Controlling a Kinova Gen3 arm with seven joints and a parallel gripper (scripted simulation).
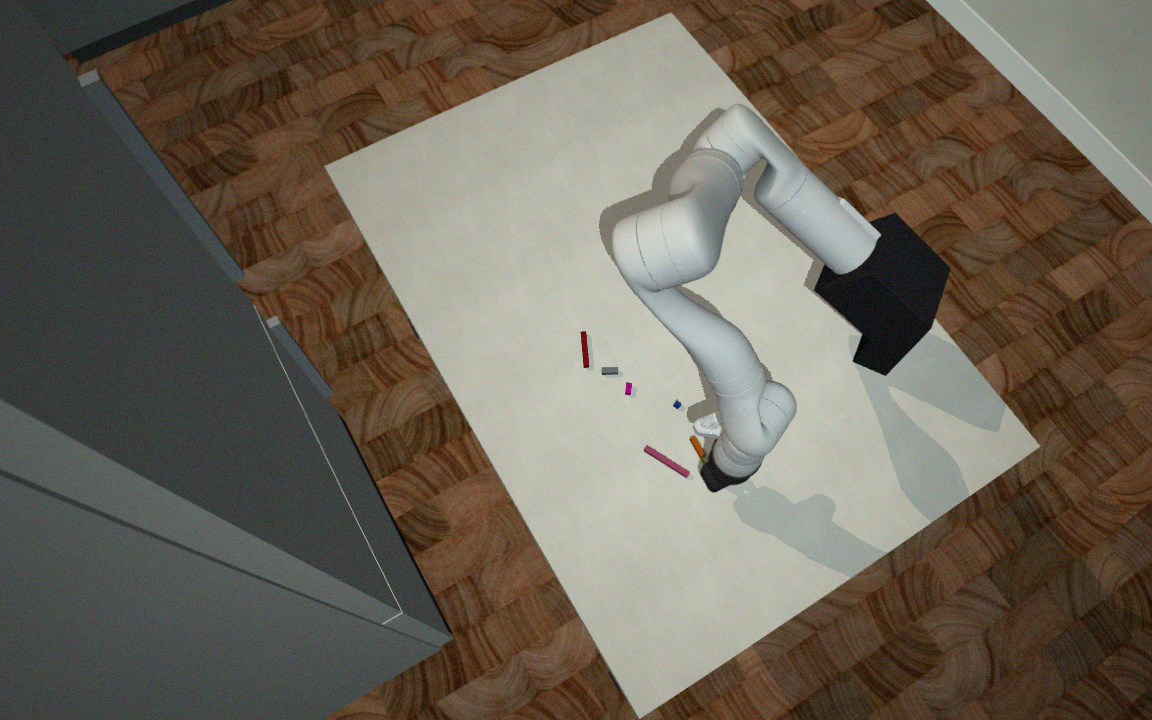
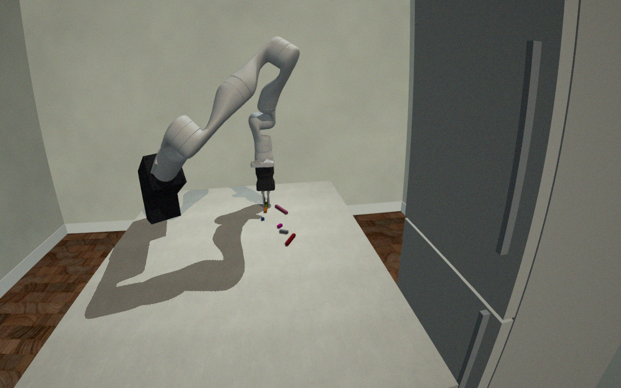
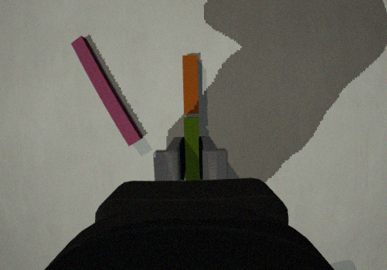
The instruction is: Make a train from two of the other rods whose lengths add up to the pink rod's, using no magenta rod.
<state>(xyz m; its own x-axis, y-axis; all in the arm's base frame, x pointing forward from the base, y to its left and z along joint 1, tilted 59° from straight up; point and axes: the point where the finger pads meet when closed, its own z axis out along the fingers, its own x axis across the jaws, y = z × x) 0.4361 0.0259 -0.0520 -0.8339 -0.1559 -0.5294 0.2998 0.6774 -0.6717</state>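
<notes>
Right now my hand is 1 cm above the lime rod. Round my hand: blue rod 12 cm to the right, 5 cm behind, 1 cm below; then pink rod 7 cm to the right, 4 cm ahead, 1 cm below; then orange rod 4 cm to the right, 2 cm behind, 1 cm below.
</notes>
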